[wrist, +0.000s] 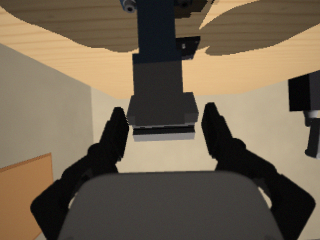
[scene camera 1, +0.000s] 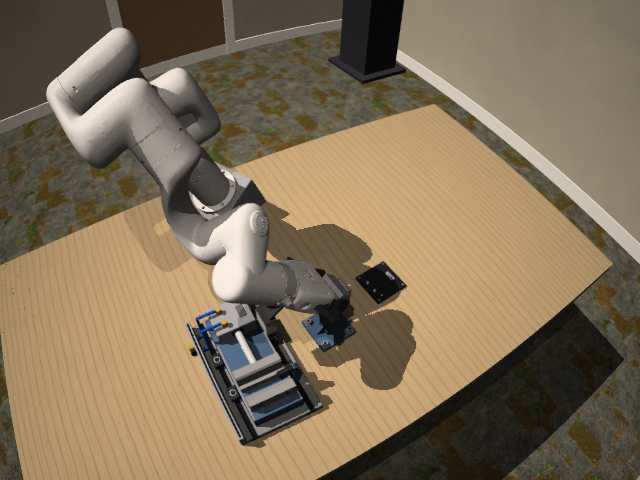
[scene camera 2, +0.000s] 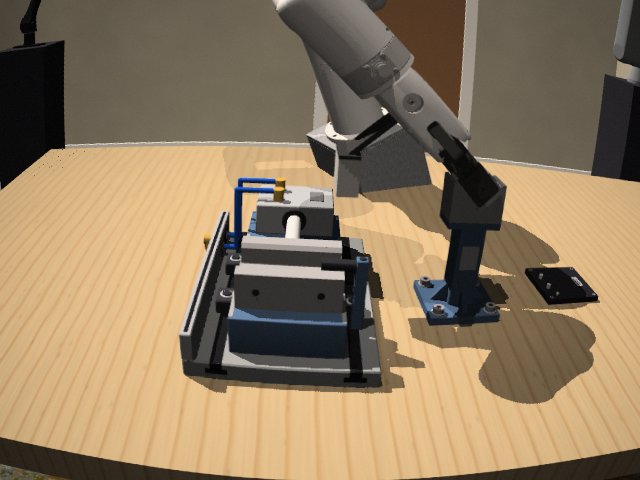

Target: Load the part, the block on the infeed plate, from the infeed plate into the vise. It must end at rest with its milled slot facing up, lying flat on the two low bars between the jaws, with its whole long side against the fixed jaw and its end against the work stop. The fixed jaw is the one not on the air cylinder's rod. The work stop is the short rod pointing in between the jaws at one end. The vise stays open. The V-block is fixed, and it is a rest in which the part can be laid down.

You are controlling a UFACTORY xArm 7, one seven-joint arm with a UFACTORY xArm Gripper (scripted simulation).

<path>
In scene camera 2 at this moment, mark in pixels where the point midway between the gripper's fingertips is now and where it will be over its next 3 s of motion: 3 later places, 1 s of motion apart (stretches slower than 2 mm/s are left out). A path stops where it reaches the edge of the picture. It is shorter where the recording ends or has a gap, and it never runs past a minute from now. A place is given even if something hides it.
My gripper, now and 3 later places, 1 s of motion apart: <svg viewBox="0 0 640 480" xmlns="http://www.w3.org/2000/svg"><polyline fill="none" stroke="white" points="476,184 478,183 480,170 481,162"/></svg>
</path>
